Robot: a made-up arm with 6 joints.
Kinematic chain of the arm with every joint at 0, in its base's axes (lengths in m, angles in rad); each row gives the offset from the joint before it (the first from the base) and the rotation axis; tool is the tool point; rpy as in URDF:
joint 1: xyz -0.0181 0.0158 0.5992 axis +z
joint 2: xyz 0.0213 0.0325 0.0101 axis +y
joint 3: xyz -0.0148 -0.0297 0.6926 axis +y
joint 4: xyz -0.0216 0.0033 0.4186 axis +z
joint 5: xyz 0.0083 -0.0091 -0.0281 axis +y
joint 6: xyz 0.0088 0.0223 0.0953 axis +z
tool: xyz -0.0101 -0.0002 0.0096 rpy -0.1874 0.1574 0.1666
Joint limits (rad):
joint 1: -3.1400..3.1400
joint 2: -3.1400..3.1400
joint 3: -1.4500..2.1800
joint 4: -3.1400..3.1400
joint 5: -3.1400..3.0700
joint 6: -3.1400..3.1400
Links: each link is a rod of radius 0.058 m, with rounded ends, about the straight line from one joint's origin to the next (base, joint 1, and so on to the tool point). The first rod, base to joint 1, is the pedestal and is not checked.
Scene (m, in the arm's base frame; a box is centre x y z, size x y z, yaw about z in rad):
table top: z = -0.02
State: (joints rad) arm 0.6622 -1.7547 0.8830 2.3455 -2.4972 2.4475
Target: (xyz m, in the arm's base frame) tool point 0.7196 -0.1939 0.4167
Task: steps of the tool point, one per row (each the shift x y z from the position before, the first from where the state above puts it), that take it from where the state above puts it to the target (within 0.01 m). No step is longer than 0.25 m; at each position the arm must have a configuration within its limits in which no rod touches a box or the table.
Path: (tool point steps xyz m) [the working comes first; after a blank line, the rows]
Joints at the target: 2.7960 -2.1937 1.3206 2.3039 -2.4331 2.4610
Straight joint move there: clear.

1: 0.1825 -0.1496 -0.0365
2: 0.2145 -0.0931 -0.0360
3: 0.2290 -0.0305 -0.0353
4: 0.2253 0.0330 -0.0347
5: 0.2041 0.0920 -0.0337
6: 0.1679 0.1418 -0.0328
7: 0.1197 0.1787 -0.0317
8: 0.0641 0.1999 -0.0306

